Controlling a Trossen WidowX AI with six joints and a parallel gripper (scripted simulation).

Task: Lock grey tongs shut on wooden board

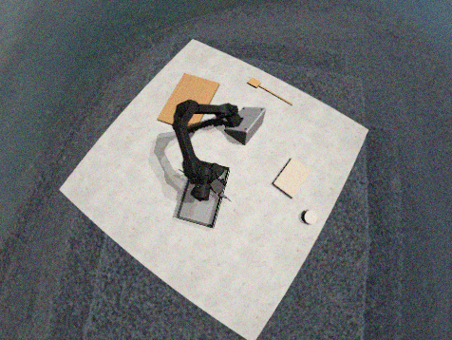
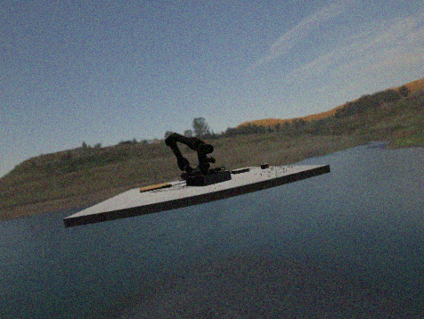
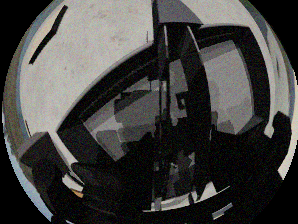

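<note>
Now: the roasting tin 40 mm ahead of my gripper tip and 10 mm to the right of it. Also, from my gripper tip: pale square block (230 mm behind, 350 mm to the left, 20 mm below); then wooden board (400 mm behind, 360 mm to the right, 20 mm below).
</note>
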